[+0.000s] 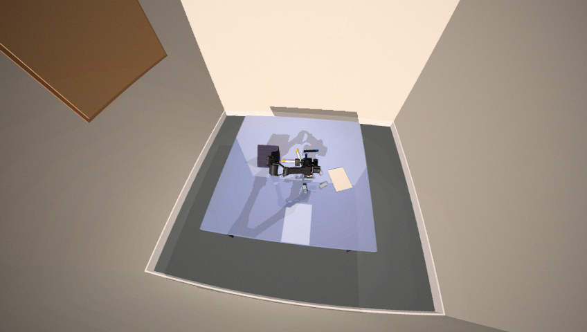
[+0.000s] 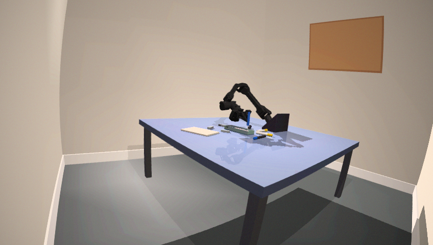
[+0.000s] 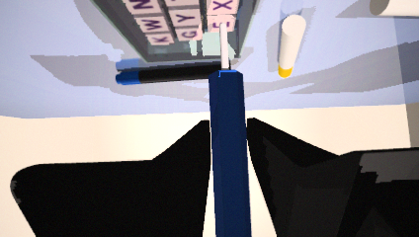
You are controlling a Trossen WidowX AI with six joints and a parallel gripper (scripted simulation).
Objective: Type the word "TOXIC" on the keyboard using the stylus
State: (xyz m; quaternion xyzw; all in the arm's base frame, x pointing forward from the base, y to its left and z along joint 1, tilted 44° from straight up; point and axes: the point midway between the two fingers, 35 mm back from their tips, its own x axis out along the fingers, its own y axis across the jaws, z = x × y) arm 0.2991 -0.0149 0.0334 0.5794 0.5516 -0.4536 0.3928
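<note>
My gripper tip is 110 mm to the left of the Q key and 70 mm above it. Also, from my gripper tip: blue stylus: 10 mm below; cream notepad: 280 mm ahead, 160 mm to the right, 80 mm below; black pen: 150 mm to the left, 80 mm ahead, 70 mm below.
</note>
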